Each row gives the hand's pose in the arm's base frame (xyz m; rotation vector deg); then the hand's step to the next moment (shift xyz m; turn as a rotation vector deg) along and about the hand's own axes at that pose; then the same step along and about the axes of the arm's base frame.
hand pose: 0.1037 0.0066 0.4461 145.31 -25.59 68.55
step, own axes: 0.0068 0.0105 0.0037 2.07 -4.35 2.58
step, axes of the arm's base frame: 0.0025 -0.0120 0.0045 4.77 2.61 -0.54
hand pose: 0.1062 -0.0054 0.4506 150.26 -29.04 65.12
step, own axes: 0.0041 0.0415 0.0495 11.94 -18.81 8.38
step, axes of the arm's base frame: 0.0183 -0.0560 -0.0268 20.70 11.62 1.73
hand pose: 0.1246 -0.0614 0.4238 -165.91 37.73 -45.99
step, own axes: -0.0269 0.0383 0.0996 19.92 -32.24 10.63
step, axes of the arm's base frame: 0.0147 -0.0284 -0.1053 33.18 20.33 5.92
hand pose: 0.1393 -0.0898 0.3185 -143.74 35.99 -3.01
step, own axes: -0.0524 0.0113 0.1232 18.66 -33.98 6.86
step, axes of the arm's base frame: -0.0312 0.0768 -0.1057 32.18 20.29 10.14
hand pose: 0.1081 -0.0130 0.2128 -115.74 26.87 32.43
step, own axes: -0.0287 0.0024 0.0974 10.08 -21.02 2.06
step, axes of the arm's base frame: -0.0443 0.0869 -0.0283 19.14 10.78 8.06
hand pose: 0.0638 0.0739 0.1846 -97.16 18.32 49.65
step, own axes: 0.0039 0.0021 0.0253 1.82 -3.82 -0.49
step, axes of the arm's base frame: -0.0082 0.0235 -0.0062 3.80 1.16 1.54
